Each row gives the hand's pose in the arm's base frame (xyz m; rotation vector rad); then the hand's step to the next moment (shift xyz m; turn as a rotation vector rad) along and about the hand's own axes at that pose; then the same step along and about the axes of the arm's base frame.
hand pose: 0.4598 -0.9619 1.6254 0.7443 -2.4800 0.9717
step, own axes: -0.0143 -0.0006 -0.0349 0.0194 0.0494 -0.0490
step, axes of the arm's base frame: 0.0168 0.0291 0.0171 -0.0375 0.0588 0.0187
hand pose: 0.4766 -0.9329 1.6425 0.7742 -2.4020 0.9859
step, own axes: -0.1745 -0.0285 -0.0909 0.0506 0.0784 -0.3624
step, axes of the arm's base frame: 0.1651 0.1077 -0.0257 -0.0252 0.2961 0.2275
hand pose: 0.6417 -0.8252 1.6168 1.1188 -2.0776 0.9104
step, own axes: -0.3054 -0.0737 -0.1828 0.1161 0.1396 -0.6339
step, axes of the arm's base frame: 0.2386 0.2532 -0.1052 -0.0590 0.5063 0.4182
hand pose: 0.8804 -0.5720 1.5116 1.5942 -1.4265 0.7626
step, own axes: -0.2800 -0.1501 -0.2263 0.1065 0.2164 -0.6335
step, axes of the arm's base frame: 0.1219 0.3304 -0.1676 -0.1361 0.5108 0.4243
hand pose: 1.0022 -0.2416 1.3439 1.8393 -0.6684 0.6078
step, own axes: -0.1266 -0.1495 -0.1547 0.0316 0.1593 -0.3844
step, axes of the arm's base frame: -0.0027 0.2115 -0.1325 -0.1256 0.3068 0.2534
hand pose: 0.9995 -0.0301 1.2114 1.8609 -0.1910 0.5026
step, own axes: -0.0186 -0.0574 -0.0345 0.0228 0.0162 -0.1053
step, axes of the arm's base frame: -0.0039 0.0498 -0.0483 -0.0115 0.0951 0.0519
